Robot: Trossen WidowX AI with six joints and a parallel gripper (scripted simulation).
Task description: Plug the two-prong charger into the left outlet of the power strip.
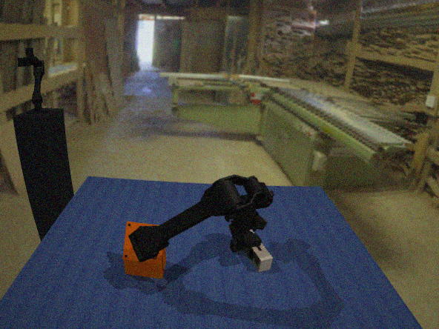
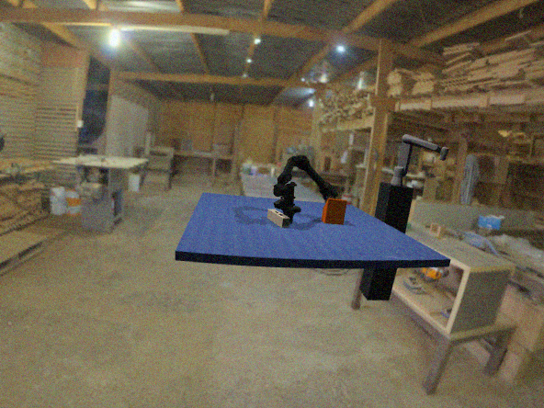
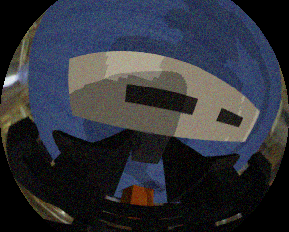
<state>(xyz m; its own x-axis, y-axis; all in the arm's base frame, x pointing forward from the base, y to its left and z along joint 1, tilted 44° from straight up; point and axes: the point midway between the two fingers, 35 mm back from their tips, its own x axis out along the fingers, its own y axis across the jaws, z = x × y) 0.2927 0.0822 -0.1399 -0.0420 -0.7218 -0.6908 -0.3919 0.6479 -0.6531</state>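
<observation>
The black two-prong charger is 20 mm ahead of my gripper tip, 10 mm to the left of it and 10 mm above it.
</observation>
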